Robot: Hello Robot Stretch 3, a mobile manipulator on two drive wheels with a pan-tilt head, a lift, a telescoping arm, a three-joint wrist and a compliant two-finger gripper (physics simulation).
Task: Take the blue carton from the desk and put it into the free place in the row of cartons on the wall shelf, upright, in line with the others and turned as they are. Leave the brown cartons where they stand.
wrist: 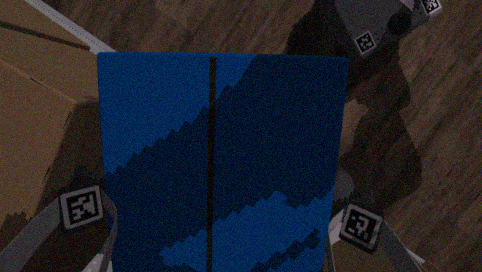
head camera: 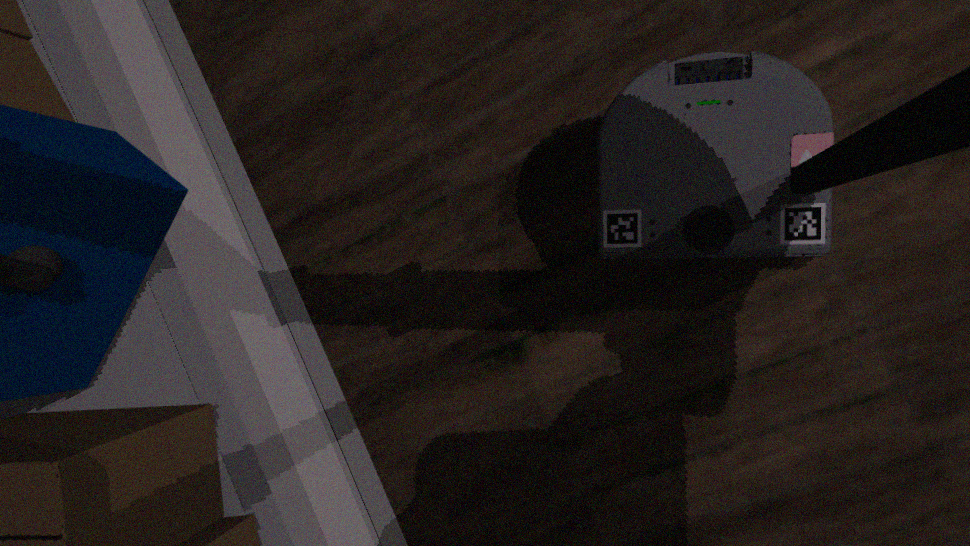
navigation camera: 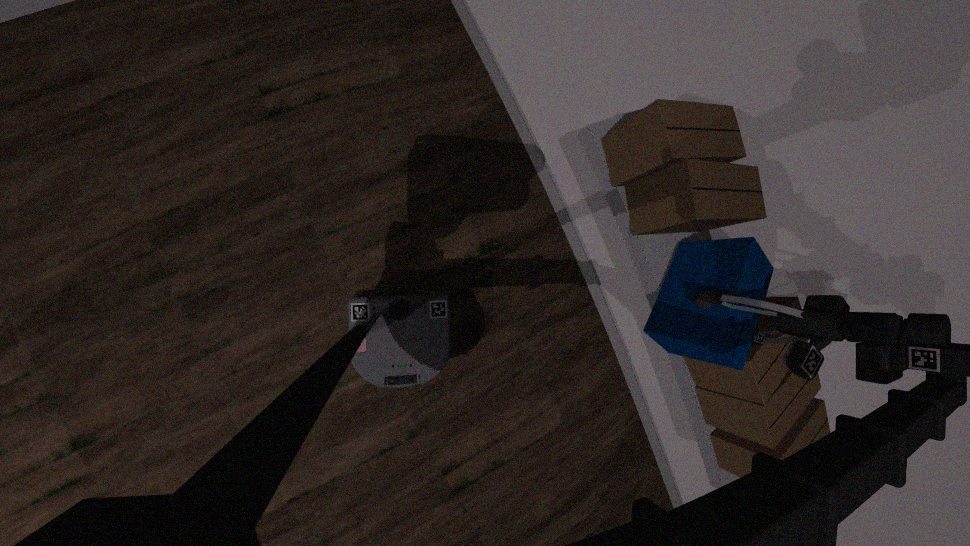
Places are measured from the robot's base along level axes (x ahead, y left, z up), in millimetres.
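Where they show: robot's base at its link origin: (wrist: pixel 372 34) (head camera: pixel 705 227) (navigation camera: pixel 398 308).
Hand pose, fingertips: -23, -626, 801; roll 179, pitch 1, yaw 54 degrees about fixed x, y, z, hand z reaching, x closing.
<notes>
Things, the pixels of their top centre, and the offset from my fingertips, as dx, dy, dz. "*": a spot on its surface instead. Level surfaces: height alone.
- blue carton at its top centre: (navigation camera: pixel 750 300) +39, -20, +63
- wall shelf at its surface level: dz -131
- brown carton at a spot on its surface: (head camera: pixel 162 468) * +239, +117, -54
The blue carton (head camera: pixel 61 169) (navigation camera: pixel 712 267) (wrist: pixel 165 120) is between the fingers of my gripper (wrist: pixel 227 180), which is shut on it. One fingertip lies against a side face in the navigation view; the other is hidden behind the carton. The carton is at the gap in the row on the wall shelf (head camera: pixel 149 359), and looks turned a little against the row. Two brown cartons (navigation camera: pixel 702 139) (navigation camera: pixel 726 193) stand on one side of it. More brown cartons (navigation camera: pixel 736 393) stand on the other side, partly covered by it. Its underside and any contact with the shelf are hidden.
A brown carton (head camera: pixel 162 468) is close below the blue one in the head view; another brown carton (wrist: pixel 45 115) shows at the left in the wrist view. My arm (navigation camera: pixel 780 491) crosses the lower right in the navigation view. My base (head camera: pixel 692 149) (navigation camera: pixel 414 345) stands on the wooden floor.
</notes>
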